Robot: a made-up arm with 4 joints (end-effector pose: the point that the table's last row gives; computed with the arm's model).
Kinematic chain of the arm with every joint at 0, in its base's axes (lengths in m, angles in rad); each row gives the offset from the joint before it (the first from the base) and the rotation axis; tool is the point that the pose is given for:
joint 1: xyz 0 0 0.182 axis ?
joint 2: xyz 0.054 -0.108 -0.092 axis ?
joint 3: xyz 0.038 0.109 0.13 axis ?
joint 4: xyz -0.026 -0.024 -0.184 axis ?
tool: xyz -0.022 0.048 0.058
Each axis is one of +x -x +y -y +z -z.
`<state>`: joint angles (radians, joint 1 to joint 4).
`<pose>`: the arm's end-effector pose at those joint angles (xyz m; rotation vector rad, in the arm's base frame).
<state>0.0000 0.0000 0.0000 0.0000</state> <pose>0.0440 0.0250 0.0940 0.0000 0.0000 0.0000</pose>
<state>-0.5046 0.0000 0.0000 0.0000</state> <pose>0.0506 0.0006 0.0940 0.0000 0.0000 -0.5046</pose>
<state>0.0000 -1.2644 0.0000 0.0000</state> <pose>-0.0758 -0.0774 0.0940 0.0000 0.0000 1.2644</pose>
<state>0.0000 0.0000 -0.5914 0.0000</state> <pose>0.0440 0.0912 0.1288 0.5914 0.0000 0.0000</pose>
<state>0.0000 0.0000 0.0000 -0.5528</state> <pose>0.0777 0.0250 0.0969 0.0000 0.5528 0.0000</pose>
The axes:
joint 1: +z
joint 2: -z
joint 3: -x
joint 4: -y

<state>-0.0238 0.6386 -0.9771 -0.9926</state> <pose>0.2332 0.0449 0.1650 1.1276 0.5636 -0.0880</pose>
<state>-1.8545 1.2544 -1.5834 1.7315</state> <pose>-0.0665 -0.3438 0.2467 1.2569 1.1195 1.1060</pose>
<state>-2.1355 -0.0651 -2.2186 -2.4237</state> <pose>0.0801 -0.1731 0.3678 1.1131 -0.1238 0.6290</pose>
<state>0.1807 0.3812 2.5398 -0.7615</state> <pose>0.1114 -0.0867 0.3110 -2.3865 0.5433 -1.0428</pose>
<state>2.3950 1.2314 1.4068 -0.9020</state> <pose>0.0659 0.1498 0.1750 -1.4741 -0.0929 0.3121</pose>
